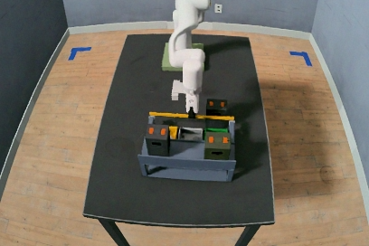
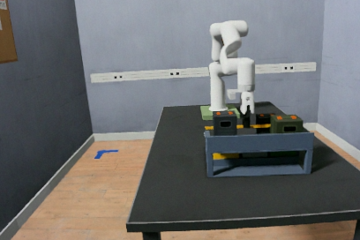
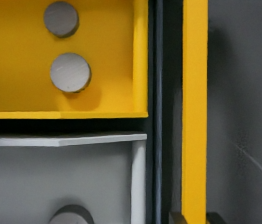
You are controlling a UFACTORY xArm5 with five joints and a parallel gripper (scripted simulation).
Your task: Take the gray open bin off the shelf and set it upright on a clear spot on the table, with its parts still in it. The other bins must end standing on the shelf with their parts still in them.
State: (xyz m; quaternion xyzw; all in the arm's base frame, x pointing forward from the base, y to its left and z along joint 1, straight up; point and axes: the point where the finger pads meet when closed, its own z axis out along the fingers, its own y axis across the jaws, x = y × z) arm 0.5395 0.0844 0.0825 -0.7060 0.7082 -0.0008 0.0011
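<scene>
Right now the gray open bin is 11 cm ahead of my hand and 7 cm below it. From my hand the other things lie so: blue-gray shelf: 13 cm ahead, 5 cm below; then green bin: 11 cm to the left, 10 cm ahead, 7 cm below; then yellow bar: 2 cm below.
</scene>
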